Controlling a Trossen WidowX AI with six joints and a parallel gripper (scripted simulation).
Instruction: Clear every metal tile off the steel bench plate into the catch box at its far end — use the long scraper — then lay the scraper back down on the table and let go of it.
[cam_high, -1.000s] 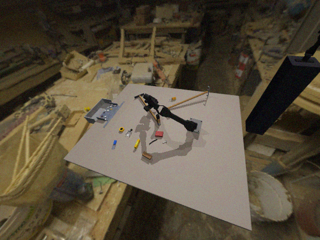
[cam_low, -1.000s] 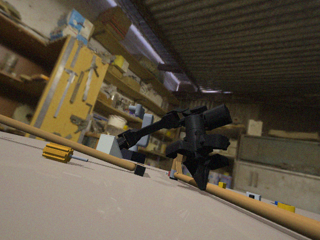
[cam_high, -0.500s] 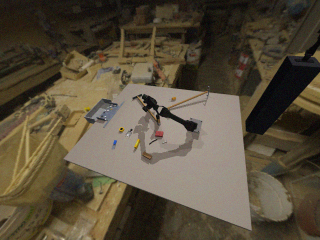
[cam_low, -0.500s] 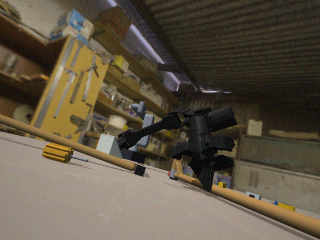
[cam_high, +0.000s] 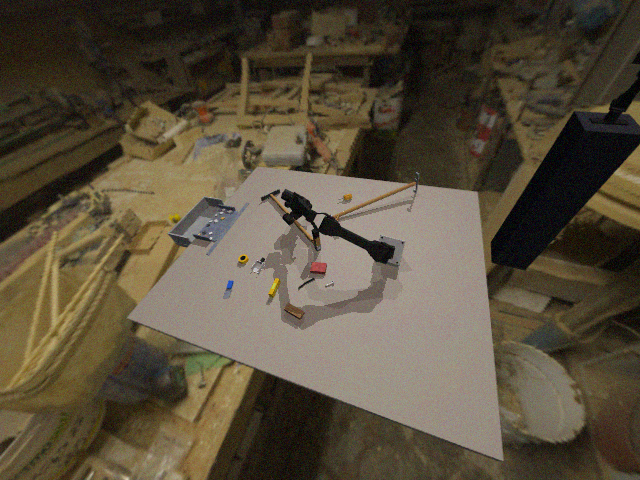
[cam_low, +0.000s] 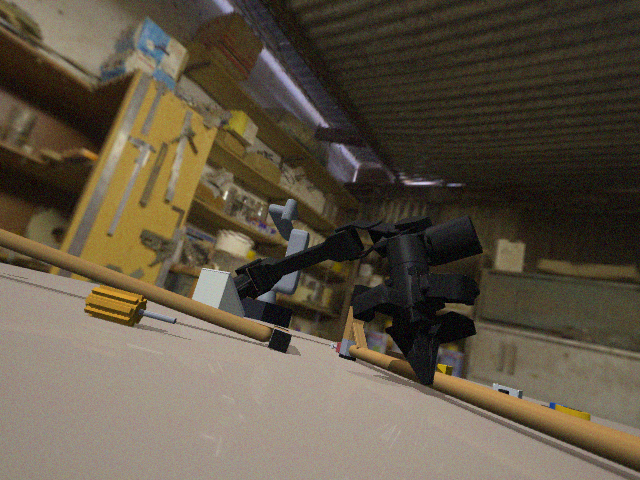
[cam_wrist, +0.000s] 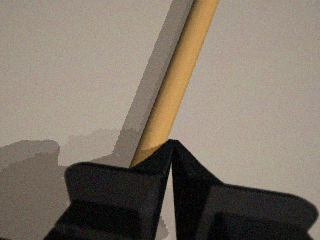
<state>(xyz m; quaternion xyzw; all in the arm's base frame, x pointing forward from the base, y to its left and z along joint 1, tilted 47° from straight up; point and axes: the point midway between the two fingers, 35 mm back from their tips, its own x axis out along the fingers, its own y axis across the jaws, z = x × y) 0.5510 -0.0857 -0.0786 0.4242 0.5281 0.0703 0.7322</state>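
Now: the long scraper 20 mm ahead of my gripper tip, 10 mm to the left of it and 50 mm above it. The rest, counted from my gripper tip: orange piece: 230 mm behind, 270 mm to the right; then yellow ring: 140 mm ahead, 360 mm to the left; then silver clip: 30 mm ahead, 360 mm to the left, 10 mm below.
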